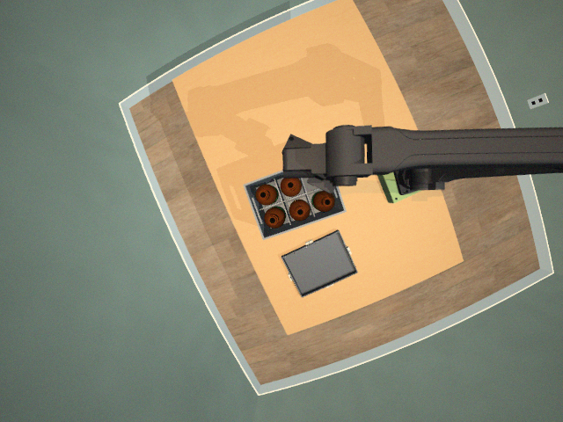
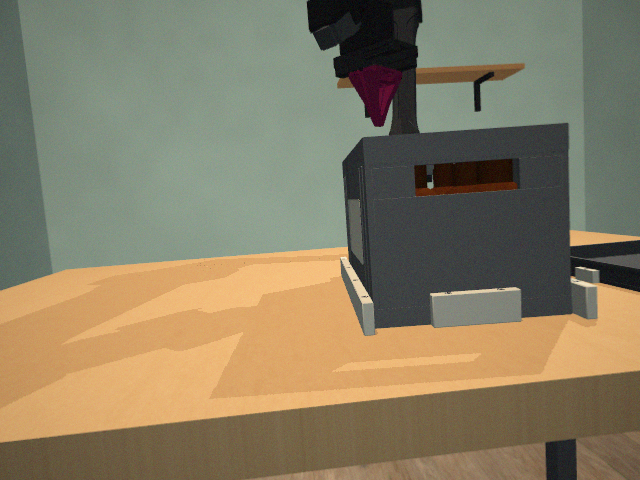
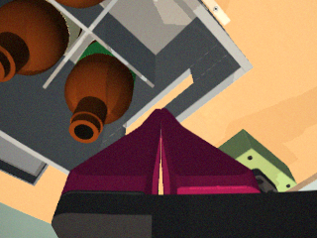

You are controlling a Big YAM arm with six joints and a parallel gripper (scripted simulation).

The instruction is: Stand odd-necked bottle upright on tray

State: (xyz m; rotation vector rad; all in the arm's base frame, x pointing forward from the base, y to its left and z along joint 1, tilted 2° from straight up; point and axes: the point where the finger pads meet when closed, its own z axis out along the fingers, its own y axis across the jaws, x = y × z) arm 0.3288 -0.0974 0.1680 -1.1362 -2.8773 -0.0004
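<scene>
The dark grey crate lies 14 cm below my hand, 10 cm ahead of it and 4 cm to the left of it. Round my hand: grey tray (33 cm to the left, 21 cm below, 8 cm ahead).
</scene>
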